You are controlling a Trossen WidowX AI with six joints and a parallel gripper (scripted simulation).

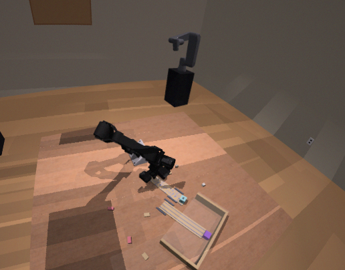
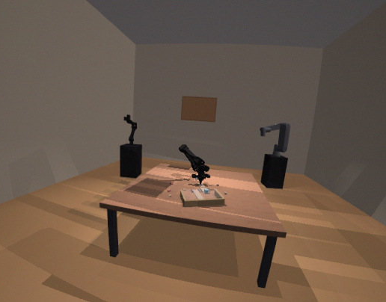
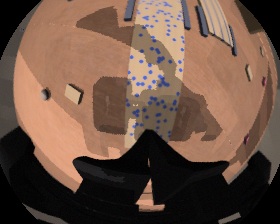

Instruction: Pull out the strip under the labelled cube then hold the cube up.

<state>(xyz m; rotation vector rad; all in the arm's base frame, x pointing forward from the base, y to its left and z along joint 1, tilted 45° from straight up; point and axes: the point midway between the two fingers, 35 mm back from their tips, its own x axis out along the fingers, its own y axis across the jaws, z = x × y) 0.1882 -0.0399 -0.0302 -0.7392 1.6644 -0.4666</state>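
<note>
Right now the dotted strip is 100 mm ahead of my gripper tip and 20 mm to the left of it. The rest, counted from my gripper tip: labelled cyan cube (210 mm ahead, 50 mm to the left, 20 mm above); then tiny white cube (200 mm ahead, 230 mm to the left).
</note>
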